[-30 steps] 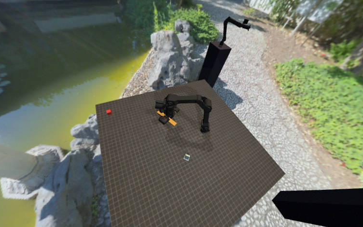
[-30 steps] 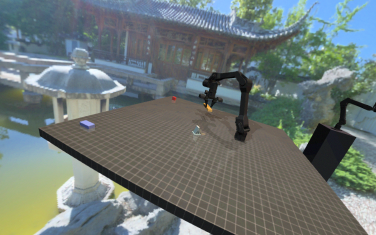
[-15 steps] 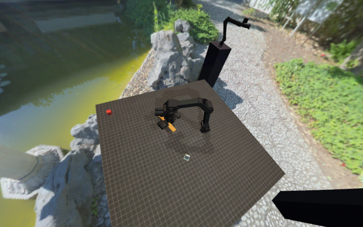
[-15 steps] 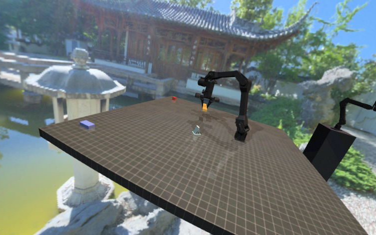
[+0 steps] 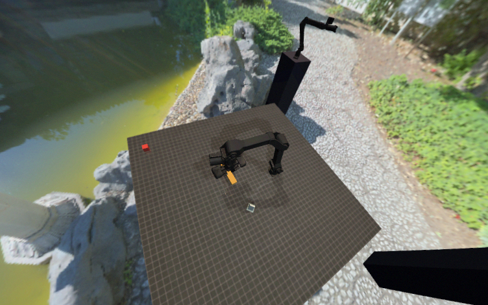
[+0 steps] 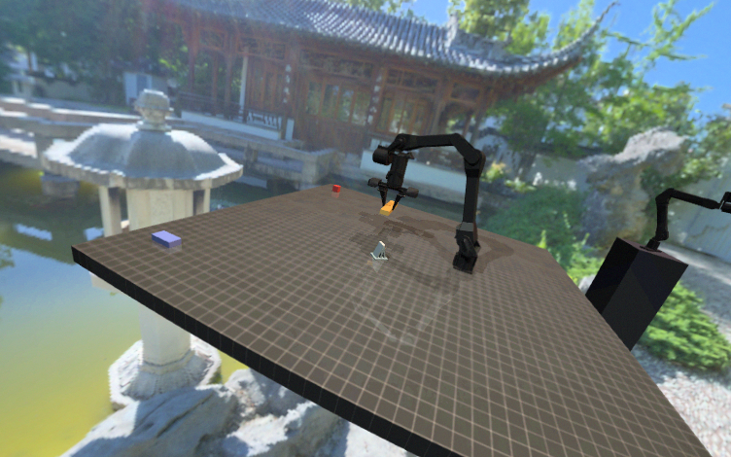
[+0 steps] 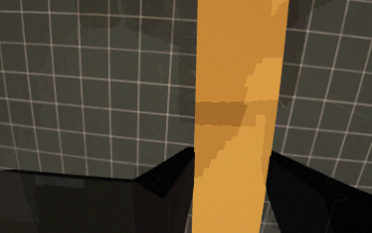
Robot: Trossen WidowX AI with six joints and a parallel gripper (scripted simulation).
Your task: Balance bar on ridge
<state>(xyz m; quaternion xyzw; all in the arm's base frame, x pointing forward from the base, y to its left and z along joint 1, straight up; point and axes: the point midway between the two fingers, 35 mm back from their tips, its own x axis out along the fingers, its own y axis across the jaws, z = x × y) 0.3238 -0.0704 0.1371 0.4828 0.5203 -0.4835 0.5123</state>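
Right now the orange bar is 30 mm to the right of my gripper tip. Also, from my gripper tip: small red cube: 430 mm to the right, 420 mm ahead, 90 mm below; then purple block: 570 mm to the left, 420 mm ahead, 90 mm below.
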